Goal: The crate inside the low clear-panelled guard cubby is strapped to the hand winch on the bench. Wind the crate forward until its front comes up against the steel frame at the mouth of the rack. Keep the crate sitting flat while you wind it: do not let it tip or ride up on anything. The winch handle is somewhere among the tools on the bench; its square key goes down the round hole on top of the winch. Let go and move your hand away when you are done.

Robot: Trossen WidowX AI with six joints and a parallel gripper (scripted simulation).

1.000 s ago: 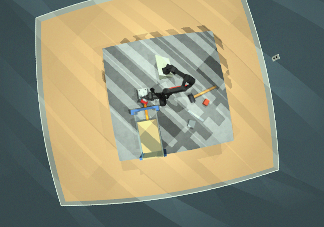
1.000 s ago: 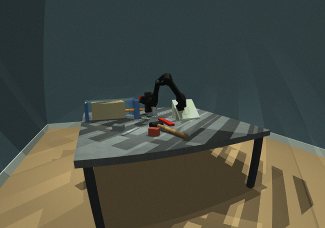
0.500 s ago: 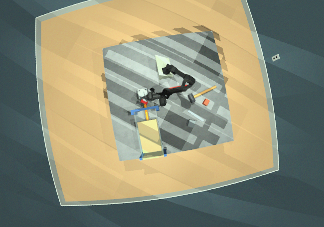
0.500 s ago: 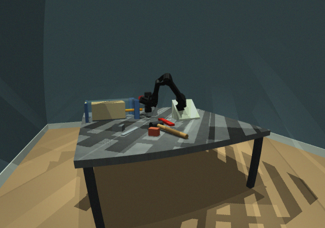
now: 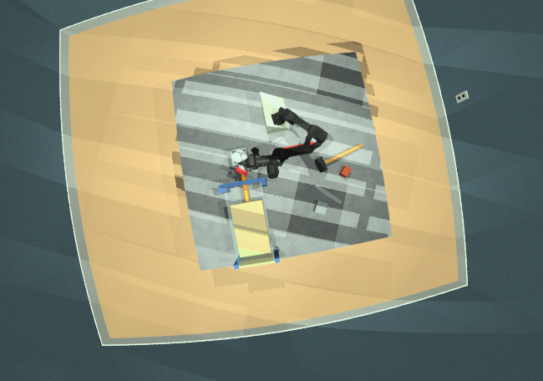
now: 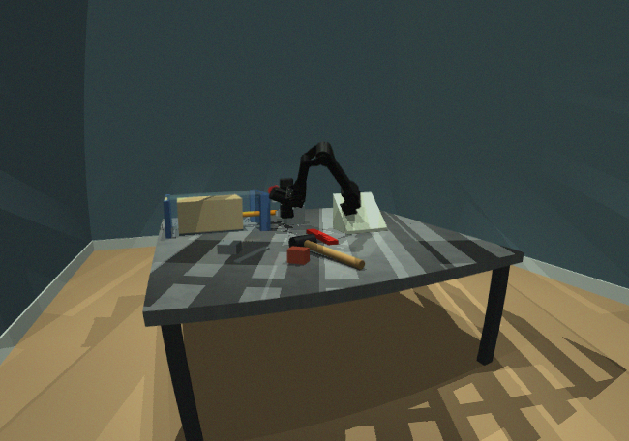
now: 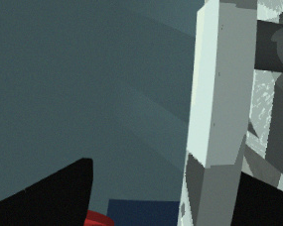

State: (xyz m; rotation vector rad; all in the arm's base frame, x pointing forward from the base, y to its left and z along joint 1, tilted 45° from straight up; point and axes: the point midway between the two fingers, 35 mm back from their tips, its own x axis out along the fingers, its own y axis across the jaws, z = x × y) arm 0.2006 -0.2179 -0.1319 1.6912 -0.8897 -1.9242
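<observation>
Right now the winch handle is 1 cm ahead of my gripper tip, 1 cm to the left of it and 1 cm below it. The rest, counted from my gripper tip: clear-panelled cubby 35 cm ahead, 4 cm to the right, 2 cm below; then grey winch 7 cm behind, 1 cm to the left, 10 cm below; then red spool-shaped handle grip 5 cm ahead, 1 cm to the left, 2 cm above.
</observation>
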